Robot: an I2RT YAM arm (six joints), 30 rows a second.
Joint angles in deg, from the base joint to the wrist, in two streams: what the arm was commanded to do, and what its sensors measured. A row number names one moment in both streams.
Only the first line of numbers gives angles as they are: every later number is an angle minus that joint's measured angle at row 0.
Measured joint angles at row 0: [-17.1, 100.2, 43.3, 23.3, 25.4, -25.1]
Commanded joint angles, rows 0 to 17: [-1.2, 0.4, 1.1, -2.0, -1.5, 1.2]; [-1.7, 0.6, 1.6, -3.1, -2.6, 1.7]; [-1.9, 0.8, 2.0, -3.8, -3.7, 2.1]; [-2.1, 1.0, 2.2, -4.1, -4.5, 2.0]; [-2.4, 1.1, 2.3, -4.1, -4.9, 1.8]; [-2.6, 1.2, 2.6, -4.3, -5.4, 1.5]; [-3.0, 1.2, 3.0, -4.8, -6.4, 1.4]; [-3.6, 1.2, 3.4, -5.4, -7.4, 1.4]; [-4.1, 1.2, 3.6, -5.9, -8.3, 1.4]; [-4.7, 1.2, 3.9, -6.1, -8.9, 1.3]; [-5.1, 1.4, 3.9, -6.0, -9.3, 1.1]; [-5.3, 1.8, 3.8, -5.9, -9.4, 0.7]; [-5.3, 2.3, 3.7, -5.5, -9.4, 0.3]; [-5.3, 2.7, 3.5, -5.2, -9.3, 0.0]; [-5.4, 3.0, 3.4, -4.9, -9.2, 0.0]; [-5.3, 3.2, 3.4, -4.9, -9.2, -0.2]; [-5.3, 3.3, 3.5, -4.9, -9.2, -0.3]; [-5.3, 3.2, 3.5, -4.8, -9.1, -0.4]
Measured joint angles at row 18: [-5.2, 2.7, 3.5, -2.7, -8.9, 0.5]
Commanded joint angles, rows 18 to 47: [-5.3, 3.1, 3.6, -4.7, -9.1, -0.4]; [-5.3, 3.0, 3.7, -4.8, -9.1, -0.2]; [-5.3, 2.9, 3.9, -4.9, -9.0, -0.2]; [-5.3, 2.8, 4.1, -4.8, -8.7, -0.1]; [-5.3, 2.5, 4.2, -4.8, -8.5, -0.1]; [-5.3, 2.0, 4.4, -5.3, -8.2, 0.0]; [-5.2, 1.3, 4.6, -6.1, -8.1, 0.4]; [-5.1, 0.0, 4.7, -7.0, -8.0, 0.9]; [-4.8, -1.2, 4.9, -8.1, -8.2, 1.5]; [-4.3, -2.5, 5.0, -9.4, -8.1, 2.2]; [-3.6, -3.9, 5.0, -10.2, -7.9, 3.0]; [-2.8, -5.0, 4.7, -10.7, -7.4, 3.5]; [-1.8, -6.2, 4.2, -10.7, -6.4, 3.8]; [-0.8, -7.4, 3.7, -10.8, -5.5, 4.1]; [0.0, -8.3, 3.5, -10.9, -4.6, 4.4]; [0.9, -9.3, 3.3, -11.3, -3.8, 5.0]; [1.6, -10.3, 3.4, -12.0, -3.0, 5.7]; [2.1, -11.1, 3.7, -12.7, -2.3, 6.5]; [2.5, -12.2, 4.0, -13.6, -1.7, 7.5]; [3.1, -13.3, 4.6, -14.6, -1.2, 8.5]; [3.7, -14.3, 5.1, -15.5, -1.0, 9.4]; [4.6, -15.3, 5.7, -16.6, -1.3, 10.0]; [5.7, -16.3, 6.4, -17.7, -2.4, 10.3]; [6.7, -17.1, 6.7, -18.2, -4.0, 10.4]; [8.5, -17.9, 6.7, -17.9, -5.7, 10.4]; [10.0, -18.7, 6.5, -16.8, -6.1, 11.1]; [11.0, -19.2, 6.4, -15.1, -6.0, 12.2]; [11.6, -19.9, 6.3, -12.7, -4.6, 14.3]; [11.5, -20.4, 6.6, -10.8, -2.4, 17.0]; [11.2, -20.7, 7.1, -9.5, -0.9, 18.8]
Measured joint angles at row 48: [11.3, -19.6, 6.2, -14.5, -4.6, 12.1]
